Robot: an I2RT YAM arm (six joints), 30 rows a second.
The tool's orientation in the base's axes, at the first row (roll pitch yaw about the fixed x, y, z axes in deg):
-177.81 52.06 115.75
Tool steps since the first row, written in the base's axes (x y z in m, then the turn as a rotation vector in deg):
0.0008 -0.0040 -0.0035 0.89 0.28 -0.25
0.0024 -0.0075 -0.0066 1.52 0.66 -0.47
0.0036 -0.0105 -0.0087 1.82 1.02 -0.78
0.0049 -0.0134 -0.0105 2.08 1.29 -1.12
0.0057 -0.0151 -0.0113 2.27 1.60 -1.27
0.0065 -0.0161 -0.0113 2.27 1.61 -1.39
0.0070 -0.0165 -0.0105 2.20 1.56 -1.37
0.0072 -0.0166 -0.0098 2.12 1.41 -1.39
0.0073 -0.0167 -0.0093 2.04 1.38 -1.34
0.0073 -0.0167 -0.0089 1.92 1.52 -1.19
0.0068 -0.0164 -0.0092 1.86 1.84 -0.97
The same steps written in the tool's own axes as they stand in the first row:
0.0003 -0.0008 0.0053 0.11 0.93 0.22
0.0004 -0.0007 0.0102 0.33 1.67 0.28
0.0001 -0.0008 0.0141 0.69 2.10 0.30
-0.0004 -0.0007 0.0177 1.04 2.45 0.39
-0.0010 -0.0007 0.0197 1.28 2.75 0.32
-0.0017 -0.0004 0.0206 1.38 2.76 0.38
-0.0027 -0.0001 0.0206 1.36 2.68 0.39
-0.0034 0.0000 0.0203 1.31 2.54 0.48
-0.0039 0.0001 0.0201 1.28 2.46 0.45
-0.0042 0.0001 0.0198 1.27 2.40 0.22
-0.0036 -0.0002 0.0197 1.29 2.47 -0.17

